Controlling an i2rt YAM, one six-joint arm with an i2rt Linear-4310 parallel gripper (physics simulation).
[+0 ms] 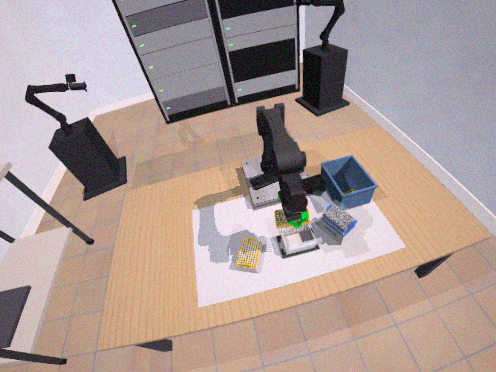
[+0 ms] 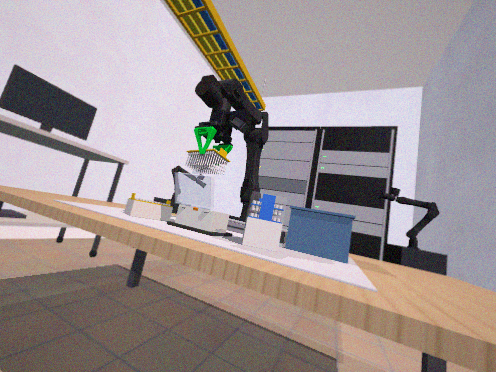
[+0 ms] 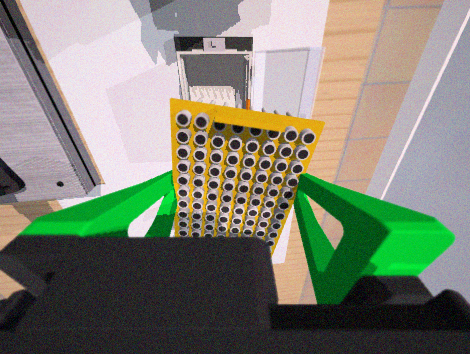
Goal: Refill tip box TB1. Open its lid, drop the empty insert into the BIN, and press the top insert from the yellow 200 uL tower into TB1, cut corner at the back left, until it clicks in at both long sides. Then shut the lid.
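Note:
My gripper is shut on a yellow insert full of grey tips. The fingers hold its two long sides, and the tips point down. It hangs above tip box TB1, apart from it. TB1's clear lid stands open. TB1's interior is partly visible, with shadow and a pale area in it. The yellow tower stands to one side. The blue BIN holds something yellow. I cannot tell the insert's cut corner.
A blue-topped tip tower stands between TB1 and the BIN. The metal base plate lies behind the white mat. Server racks and two other arms on black pedestals stand beyond the table.

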